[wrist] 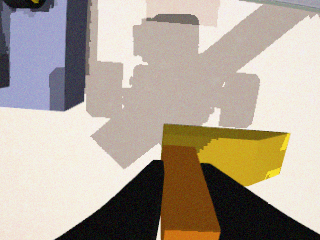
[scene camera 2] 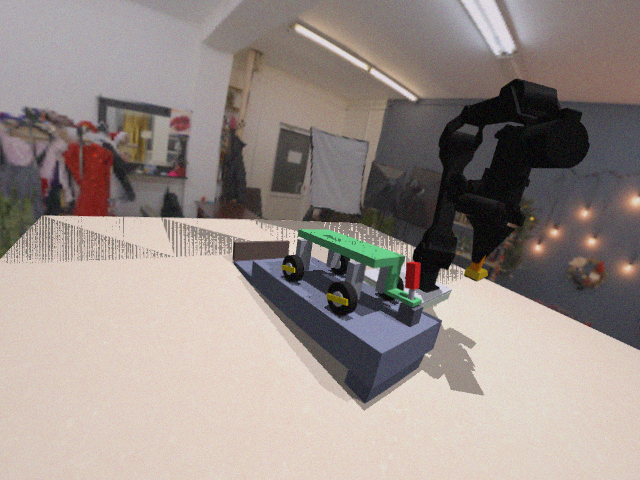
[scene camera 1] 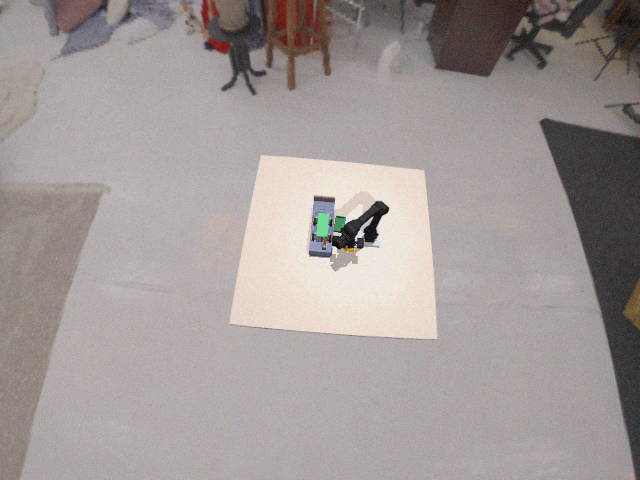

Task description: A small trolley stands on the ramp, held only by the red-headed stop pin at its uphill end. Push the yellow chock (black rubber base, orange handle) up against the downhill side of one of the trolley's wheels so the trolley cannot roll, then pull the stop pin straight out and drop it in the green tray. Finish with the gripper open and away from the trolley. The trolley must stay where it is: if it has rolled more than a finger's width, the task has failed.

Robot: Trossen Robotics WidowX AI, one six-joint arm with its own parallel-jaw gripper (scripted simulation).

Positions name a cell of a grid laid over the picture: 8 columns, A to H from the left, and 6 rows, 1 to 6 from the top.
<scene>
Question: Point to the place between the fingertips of my gripper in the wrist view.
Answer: E5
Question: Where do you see a blue-grey ramp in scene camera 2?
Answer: E5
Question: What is my gripper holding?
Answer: A yellow chock.
</scene>
